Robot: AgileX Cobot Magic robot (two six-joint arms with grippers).
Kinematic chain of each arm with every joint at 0, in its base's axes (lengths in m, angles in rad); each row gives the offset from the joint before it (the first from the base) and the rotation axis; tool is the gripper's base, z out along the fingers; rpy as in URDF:
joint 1: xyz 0 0 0.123 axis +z
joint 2: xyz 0 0 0 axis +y
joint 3: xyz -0.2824 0 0.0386 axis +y
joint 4: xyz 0.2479 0 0.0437 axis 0.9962 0 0.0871
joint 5: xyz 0 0 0 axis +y
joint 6: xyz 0.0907 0 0.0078 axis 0.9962 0 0.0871
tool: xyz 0 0 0 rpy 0 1.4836 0
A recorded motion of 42 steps. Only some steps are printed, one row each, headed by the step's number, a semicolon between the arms.
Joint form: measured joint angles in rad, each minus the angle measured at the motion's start. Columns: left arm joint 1, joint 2, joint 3, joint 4, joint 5, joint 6; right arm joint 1, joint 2, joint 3, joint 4, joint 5, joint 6.
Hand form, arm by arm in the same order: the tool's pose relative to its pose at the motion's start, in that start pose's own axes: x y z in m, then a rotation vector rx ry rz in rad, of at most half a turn. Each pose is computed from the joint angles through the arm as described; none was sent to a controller.
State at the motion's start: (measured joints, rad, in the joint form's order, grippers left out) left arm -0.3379 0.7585 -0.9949 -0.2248 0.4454 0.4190; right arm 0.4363 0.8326 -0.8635 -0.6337 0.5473 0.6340
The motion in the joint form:
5: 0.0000 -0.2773 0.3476 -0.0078 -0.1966 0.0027; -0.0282 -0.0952 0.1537 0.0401 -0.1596 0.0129
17: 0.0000 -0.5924 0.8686 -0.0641 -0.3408 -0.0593; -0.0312 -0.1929 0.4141 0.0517 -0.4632 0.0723
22: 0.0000 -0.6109 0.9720 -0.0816 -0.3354 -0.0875; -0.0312 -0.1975 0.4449 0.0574 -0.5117 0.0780
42: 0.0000 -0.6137 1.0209 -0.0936 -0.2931 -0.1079; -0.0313 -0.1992 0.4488 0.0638 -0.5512 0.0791
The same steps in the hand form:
5: 0.0659 -0.0147 -0.0396 -0.0636 -0.1119 -0.0101; 0.0294 0.0003 -0.0072 -0.0784 -0.0608 0.0416
17: 0.2014 -0.0430 -0.0518 -0.0742 -0.0489 -0.1394; 0.0839 0.0119 -0.0076 -0.2512 -0.1370 0.0893
22: 0.2349 -0.0503 -0.0483 -0.0590 0.0378 -0.1906; 0.0903 0.0143 -0.0070 -0.2798 -0.1476 0.0992
42: 0.2542 -0.0558 -0.0474 -0.0362 0.1208 -0.2274; 0.0886 0.0161 -0.0081 -0.3045 -0.1753 0.1087

